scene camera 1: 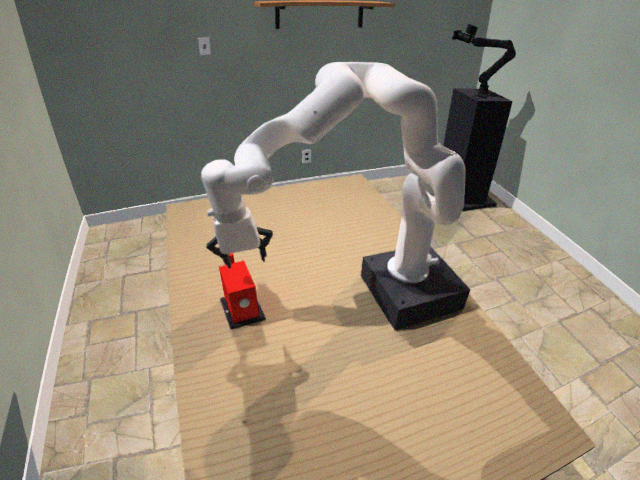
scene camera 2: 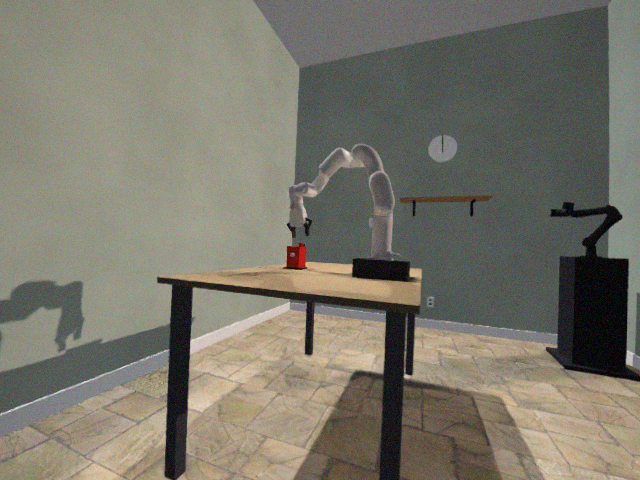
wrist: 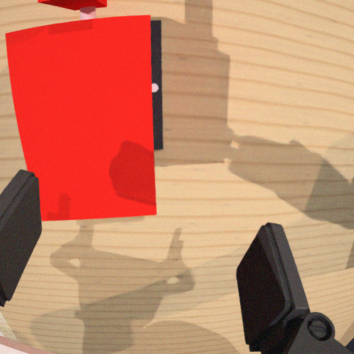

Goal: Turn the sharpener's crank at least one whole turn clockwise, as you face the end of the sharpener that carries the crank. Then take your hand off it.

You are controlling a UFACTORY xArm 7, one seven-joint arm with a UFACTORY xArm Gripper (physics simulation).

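Frame: origin at the arm's base, x right, y ahead, z up, level; metres.
Where they show: gripper, fingertip midpoint: (scene camera 1: 246, 261) (scene camera 2: 300, 236); arm's base, link origin: (scene camera 1: 408, 269) (scene camera 2: 380, 259).
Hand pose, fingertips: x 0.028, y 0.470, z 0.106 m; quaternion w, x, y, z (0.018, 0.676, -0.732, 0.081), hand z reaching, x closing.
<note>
Each offset is from my fingertips to the top centre of the thing. "*": to the spot under its first point. Level surfaces: height alone.
The red box-shaped sharpener {* dy +0.030, dx -0.020, dz -0.058 m} (scene camera 1: 238, 284) (scene camera 2: 296, 256) (wrist: 85, 110) stands upright on its dark base plate (wrist: 157, 125). A pale round spot shows on its near face in scene camera 1. The red crank {dy +0.044, dx +0.087, dz -0.038 m} (scene camera 1: 231, 257) (scene camera 2: 301, 244) (wrist: 82, 3) is at the far end and reaches a little above the body's top; in the wrist view it is cut off by the upper edge, with a pale shaft (wrist: 88, 13) beside it. My gripper (scene camera 1: 246, 261) (scene camera 2: 300, 235) (wrist: 145, 227) is open and empty, pointing down above the sharpener. In the wrist view the left finger overlaps the body's lower left corner.
The sharpener and the arm's black base block (scene camera 1: 413, 299) (scene camera 2: 381, 269) stand on the wooden table {dz -0.187 m} (scene camera 1: 361, 403) (scene camera 2: 232, 281). A black pedestal (scene camera 1: 475, 144) (scene camera 2: 594, 310) with a small black arm (scene camera 1: 498, 67) (scene camera 2: 594, 211) stands beyond the table. A shelf (scene camera 1: 324, 4) (scene camera 2: 445, 198) hangs on the wall.
</note>
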